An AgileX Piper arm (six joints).
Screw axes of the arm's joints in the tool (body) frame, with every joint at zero. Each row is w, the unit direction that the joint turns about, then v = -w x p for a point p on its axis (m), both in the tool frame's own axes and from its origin. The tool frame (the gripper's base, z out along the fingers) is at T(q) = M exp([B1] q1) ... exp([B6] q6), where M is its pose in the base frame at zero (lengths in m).
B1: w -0.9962 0 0.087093 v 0 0.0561 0
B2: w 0 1 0 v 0.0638 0 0.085
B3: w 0 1 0 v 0.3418 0 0.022
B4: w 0 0 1 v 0 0 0
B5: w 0 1 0 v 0.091 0 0
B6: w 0 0 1 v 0 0 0
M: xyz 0.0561 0 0.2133 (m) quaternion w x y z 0.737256 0 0.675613 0
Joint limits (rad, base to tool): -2.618..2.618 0..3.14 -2.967..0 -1.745..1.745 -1.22..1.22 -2.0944..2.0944
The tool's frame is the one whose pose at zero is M.
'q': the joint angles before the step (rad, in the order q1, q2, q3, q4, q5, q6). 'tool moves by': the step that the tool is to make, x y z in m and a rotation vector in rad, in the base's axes. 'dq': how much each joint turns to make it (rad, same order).
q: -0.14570 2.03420 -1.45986 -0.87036 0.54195 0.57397
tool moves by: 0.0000 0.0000 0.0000 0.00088 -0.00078 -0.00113
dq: 0.00000 0.00000 0.00000 0.00000 0.00000 0.00163
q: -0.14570 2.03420 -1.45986 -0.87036 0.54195 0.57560
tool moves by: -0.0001 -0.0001 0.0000 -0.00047 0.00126 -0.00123
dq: -0.00001 0.00006 -0.00027 0.00029 0.00195 -0.00034
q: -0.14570 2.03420 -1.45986 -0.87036 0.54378 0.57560
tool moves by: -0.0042 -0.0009 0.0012 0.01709 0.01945 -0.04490
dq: -0.00005 -0.00721 -0.00019 0.03356 0.04414 -0.00028
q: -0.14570 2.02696 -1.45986 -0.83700 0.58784 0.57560
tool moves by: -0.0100 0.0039 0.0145 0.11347 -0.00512 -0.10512
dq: -0.00005 -0.04422 -0.00841 0.16309 0.07728 -0.01896
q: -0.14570 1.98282 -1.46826 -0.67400 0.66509 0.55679
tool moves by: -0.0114 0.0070 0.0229 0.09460 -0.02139 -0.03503
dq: 0.00009 -0.06772 0.00020 0.14866 0.04693 -0.05933
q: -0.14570 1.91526 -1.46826 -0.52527 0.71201 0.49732
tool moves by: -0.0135 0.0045 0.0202 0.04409 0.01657 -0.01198
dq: 0.00002 -0.06100 0.00021 0.08654 0.07315 -0.05949
